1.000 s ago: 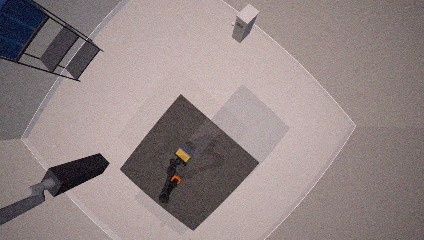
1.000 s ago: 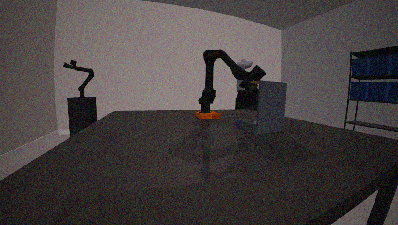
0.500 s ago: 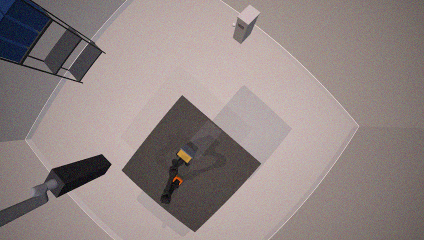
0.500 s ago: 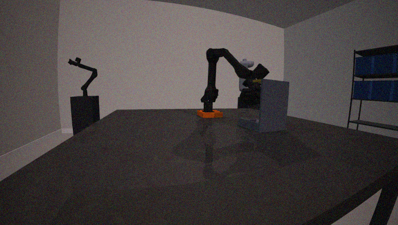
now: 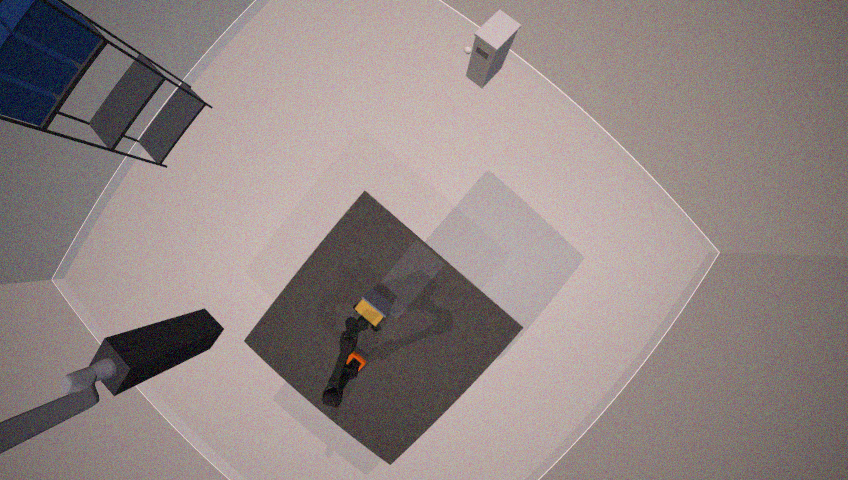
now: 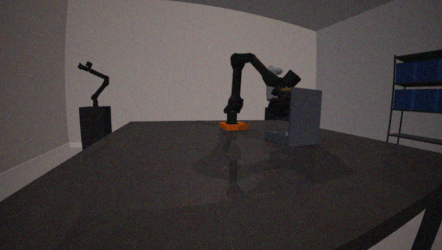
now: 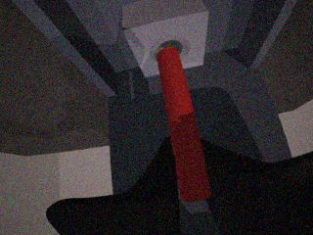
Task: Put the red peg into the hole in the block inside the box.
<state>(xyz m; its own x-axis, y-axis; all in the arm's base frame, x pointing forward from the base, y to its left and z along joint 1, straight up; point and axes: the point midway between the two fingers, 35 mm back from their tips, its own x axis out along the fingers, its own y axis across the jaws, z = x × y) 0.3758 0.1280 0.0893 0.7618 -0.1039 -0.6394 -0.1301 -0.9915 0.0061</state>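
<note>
Now: the yellow roof 12 cm above my gripper tip, 2 cm to the left of it and 1 cm behind it. The rest, counted from my gripper tip: red peg 3 cm behind, 1 cm below.
</note>
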